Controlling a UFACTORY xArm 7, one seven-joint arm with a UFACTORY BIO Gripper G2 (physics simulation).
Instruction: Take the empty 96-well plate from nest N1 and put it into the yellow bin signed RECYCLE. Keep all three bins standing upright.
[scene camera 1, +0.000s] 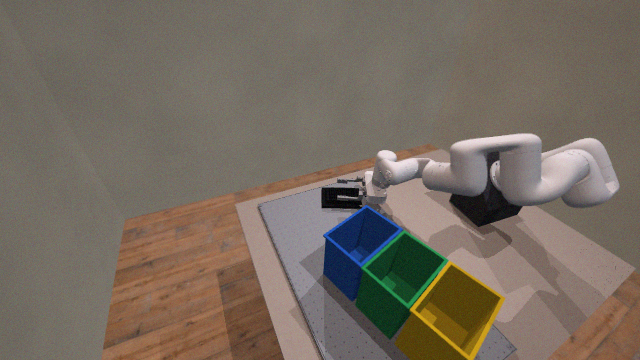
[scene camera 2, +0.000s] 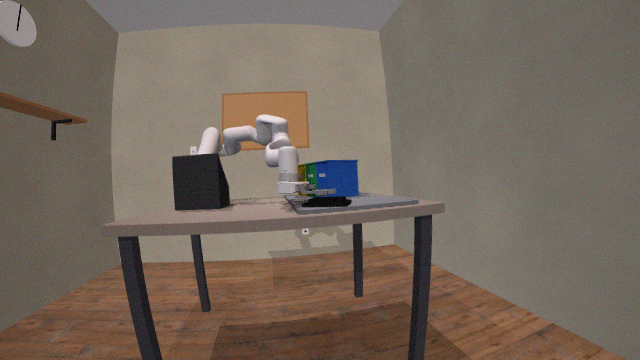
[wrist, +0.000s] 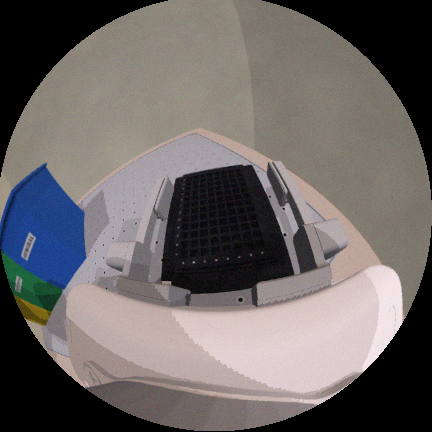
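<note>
The gripper (scene camera 1: 337, 188) shares its scene with a blue bin (scene camera 1: 351, 244) and a green bin (scene camera 1: 393, 280). Another view again shows the blue bin (scene camera 2: 342, 175). From the wrist, the gripper (wrist: 217, 173) is visible together with a black 96-well plate (wrist: 219, 226) and a black nest (wrist: 236, 279).
</note>
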